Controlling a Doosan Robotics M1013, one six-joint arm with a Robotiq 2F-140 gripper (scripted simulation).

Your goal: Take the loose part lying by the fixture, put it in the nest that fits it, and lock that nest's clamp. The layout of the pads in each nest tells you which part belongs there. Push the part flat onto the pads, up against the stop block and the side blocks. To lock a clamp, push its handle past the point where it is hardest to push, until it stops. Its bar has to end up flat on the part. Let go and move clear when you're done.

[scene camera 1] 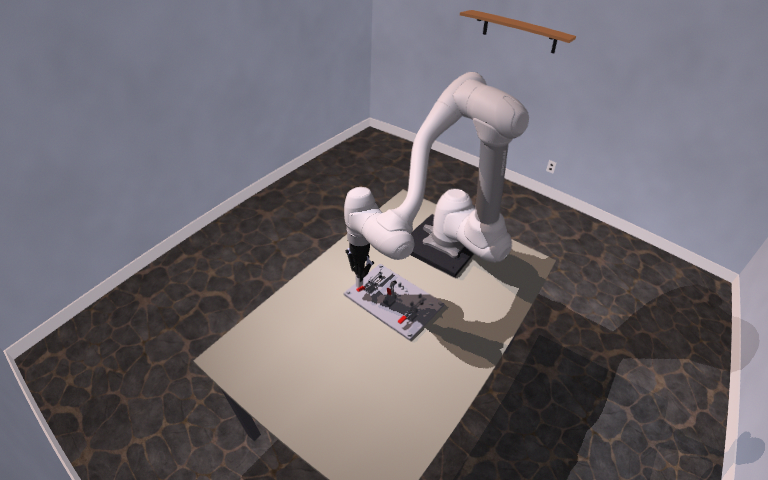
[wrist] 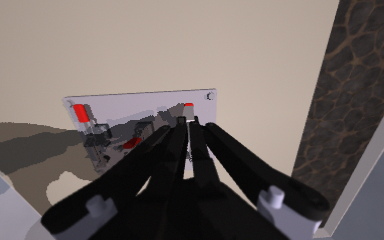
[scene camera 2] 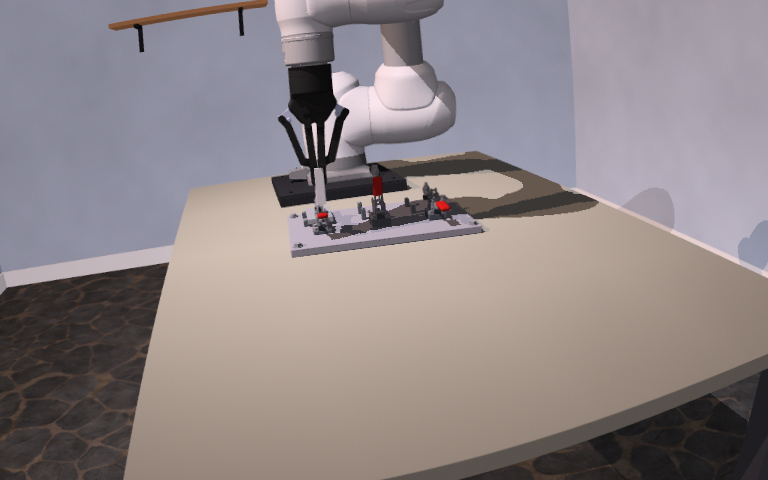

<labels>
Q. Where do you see a grey fixture plate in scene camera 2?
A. At 350,232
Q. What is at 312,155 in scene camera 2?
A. My gripper.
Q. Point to a grey fixture plate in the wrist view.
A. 121,112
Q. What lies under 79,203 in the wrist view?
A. My gripper.
</labels>
